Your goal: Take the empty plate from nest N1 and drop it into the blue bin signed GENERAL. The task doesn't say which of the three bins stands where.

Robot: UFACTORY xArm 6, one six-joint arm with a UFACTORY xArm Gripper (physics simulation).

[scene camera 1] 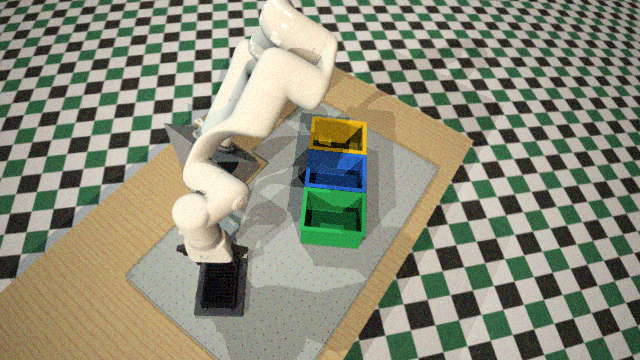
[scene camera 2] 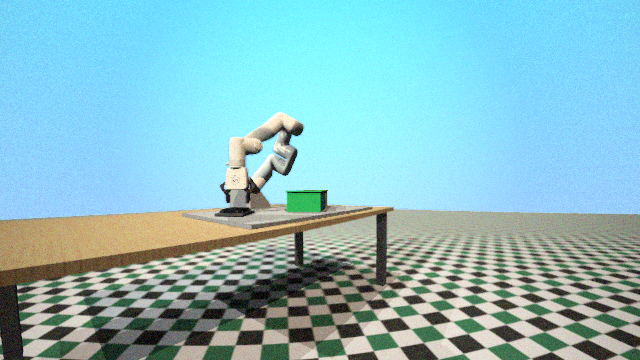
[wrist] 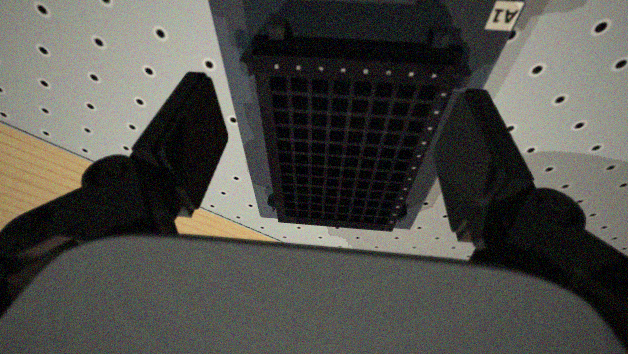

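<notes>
The black plate with a grid of dark wells sits in a dark grey nest on the perforated board. A tag reading A1 is at a nest corner; no N1 sign is readable. My gripper is open and empty, low over the arm-side end of the nest. In the wrist view its fingers appear on either side of the plate; the gripper hides part of the plate in scene camera 1. The blue bin stands between two others; its sign is not readable.
The yellow bin and the green bin adjoin the blue one in a row. The grey board lies on the wooden table. A grey angular stand is beside the arm.
</notes>
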